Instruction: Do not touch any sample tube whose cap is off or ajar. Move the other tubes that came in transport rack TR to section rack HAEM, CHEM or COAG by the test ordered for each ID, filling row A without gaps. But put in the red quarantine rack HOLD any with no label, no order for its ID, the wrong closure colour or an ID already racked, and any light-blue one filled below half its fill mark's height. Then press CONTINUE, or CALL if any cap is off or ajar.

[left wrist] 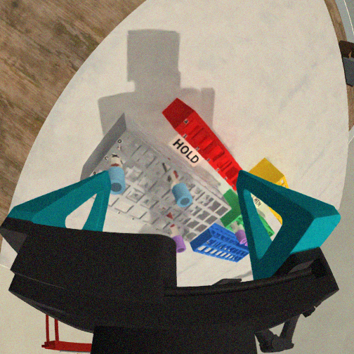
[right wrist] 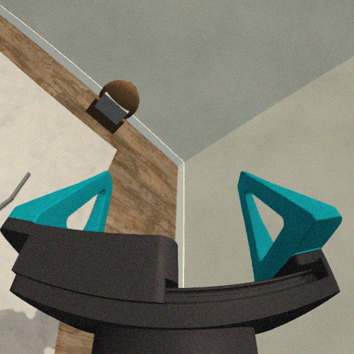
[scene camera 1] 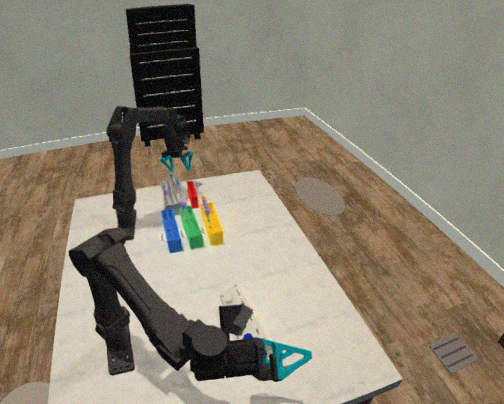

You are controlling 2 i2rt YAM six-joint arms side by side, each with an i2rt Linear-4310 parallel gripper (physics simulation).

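Seen in the pictures: left gripper, fingertip midpoint: (scene camera 1: 180, 170); right gripper, fingertip midpoint: (scene camera 1: 302, 352); left arm's base at its link origin: (scene camera 1: 126, 225); right arm's base at its link origin: (scene camera 1: 119, 343).
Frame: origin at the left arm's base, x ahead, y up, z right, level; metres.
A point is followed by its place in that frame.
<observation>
My left gripper (scene camera 1: 179, 167) {z -0.201, x 0.242, y 0.113 m} (left wrist: 173, 177) is open and empty, high above the grey transport rack (scene camera 1: 172, 199) {z -0.137, x 0.193, y 0.012 m} (left wrist: 103, 146). Two light-blue-capped tubes (left wrist: 117, 181) (left wrist: 182, 195) and a purple-capped tube (left wrist: 178, 243) stand in that rack. The red HOLD rack (scene camera 1: 192, 196) {z -0.070, x 0.280, y 0.058 m} (left wrist: 182, 111) lies beside it. The blue rack (scene camera 1: 172, 235) {z 0.176, x 0.191, y 0.057 m}, green rack (scene camera 1: 193, 234) {z 0.149, x 0.266, y 0.030 m} and yellow rack (scene camera 1: 216, 234) {z 0.187, x 0.348, y 0.047 m} stand side by side. A purple-capped tube (left wrist: 241, 237) shows at the green rack; purple also shows at the yellow rack. Tube labels are unreadable. My right gripper (scene camera 1: 295, 356) {z 0.849, x 0.440, y 0.253 m} (right wrist: 174, 178) is open and empty, above the button panel's end.
The pale button panel (scene camera 1: 231, 296) {z 0.514, x 0.351, y 0.072 m} is partly hidden behind my right arm; a blue button (scene camera 1: 248, 337) {z 0.664, x 0.370, y 0.071 m} shows. A grey cable (right wrist: 20, 187) shows in the right wrist view. A black drawer cabinet (scene camera 1: 167, 72) stands beyond the table (scene camera 1: 280, 270) {z 0.366, x 0.539, y 0.000 m}. A brown rounded object (right wrist: 120, 96) is near the wall.
</observation>
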